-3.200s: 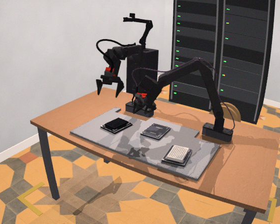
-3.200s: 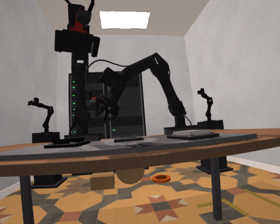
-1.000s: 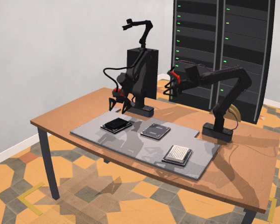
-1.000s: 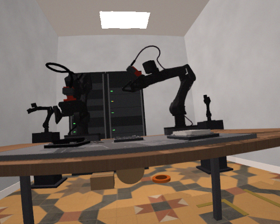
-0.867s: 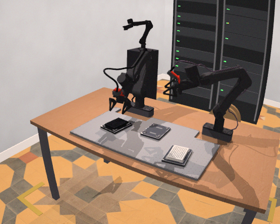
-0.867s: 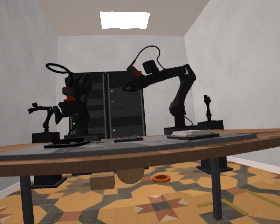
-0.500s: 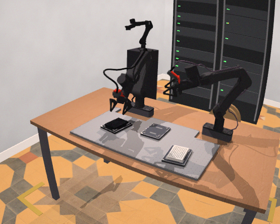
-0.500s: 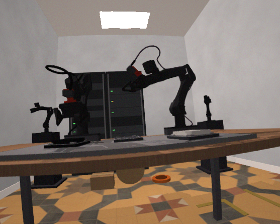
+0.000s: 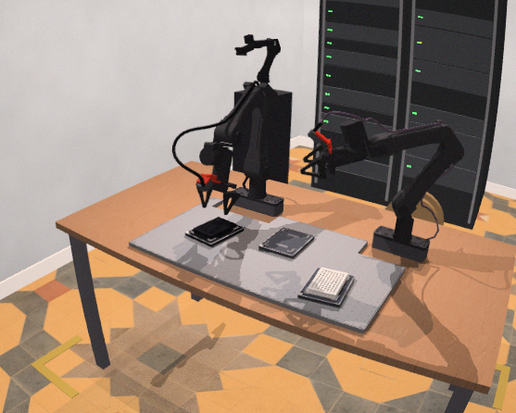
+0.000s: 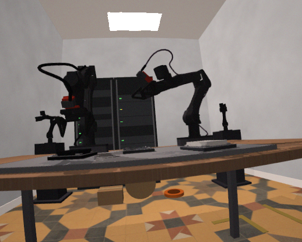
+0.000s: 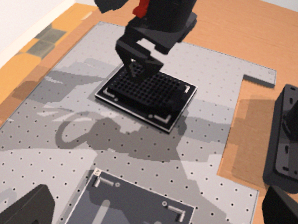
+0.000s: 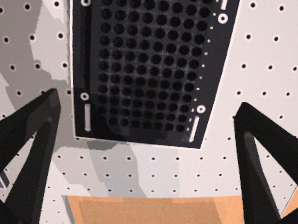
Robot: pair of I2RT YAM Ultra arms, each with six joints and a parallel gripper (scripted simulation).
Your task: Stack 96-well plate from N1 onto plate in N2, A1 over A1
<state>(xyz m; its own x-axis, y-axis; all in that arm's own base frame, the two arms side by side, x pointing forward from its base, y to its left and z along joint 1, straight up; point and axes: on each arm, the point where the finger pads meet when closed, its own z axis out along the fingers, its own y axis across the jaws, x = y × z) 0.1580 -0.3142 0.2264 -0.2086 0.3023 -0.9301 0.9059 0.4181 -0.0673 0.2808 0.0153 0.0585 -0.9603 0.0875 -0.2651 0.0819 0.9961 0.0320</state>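
The black 96-well plate lies 70 mm below my right hand. Also, from my right hand: white 96-well plate 470 mm to the left, 80 mm ahead, 70 mm below.
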